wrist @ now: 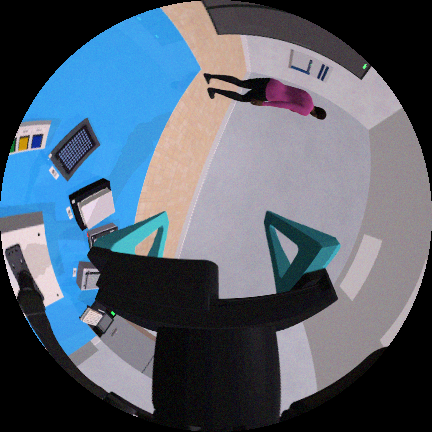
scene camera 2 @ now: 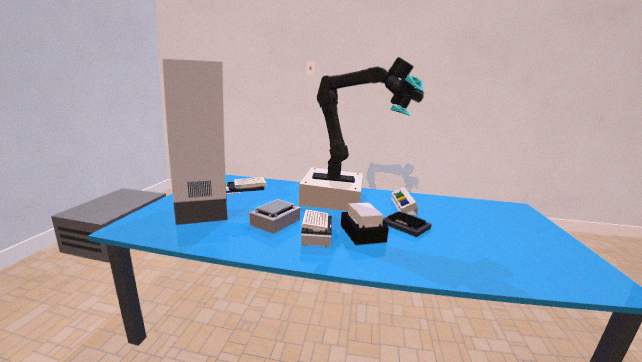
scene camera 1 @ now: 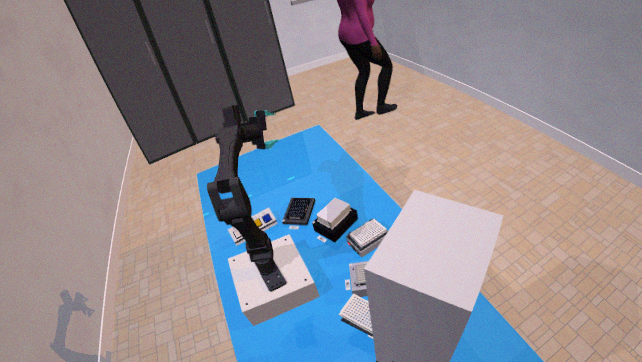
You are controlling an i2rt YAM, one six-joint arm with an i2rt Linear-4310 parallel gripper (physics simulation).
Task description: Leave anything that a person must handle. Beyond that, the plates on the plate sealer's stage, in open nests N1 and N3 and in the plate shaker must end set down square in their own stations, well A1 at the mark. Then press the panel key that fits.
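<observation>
My gripper (scene camera 1: 273,128) (scene camera 2: 416,100) (wrist: 215,216) is open and empty, high above the table and away from the plates. A black plate (scene camera 1: 301,207) (wrist: 75,148) lies in a dark nest. Beside it a white block (scene camera 1: 334,212) (scene camera 2: 365,213) (wrist: 98,206) sits on a black device. A white plate (scene camera 1: 369,232) (scene camera 2: 316,219) tops a small pale device. A grey device (scene camera 2: 275,218) (wrist: 88,276) bears a flat plate. Another white plate (scene camera 1: 357,311) (scene camera 2: 250,182) (wrist: 93,316) lies beyond it. The key panel (scene camera 1: 266,218) (scene camera 2: 404,200) (wrist: 36,141) has coloured keys. Station labels and A1 marks are unreadable.
A tall box (scene camera 1: 435,250) (scene camera 2: 195,125) stands on the blue table (scene camera 1: 295,160) (scene camera 2: 475,250) and hides part of the stations in scene camera 1. The arm's white base (scene camera 1: 245,280) (scene camera 2: 330,195) is near the panel. A person (scene camera 1: 357,30) (wrist: 287,96) stands beyond the table.
</observation>
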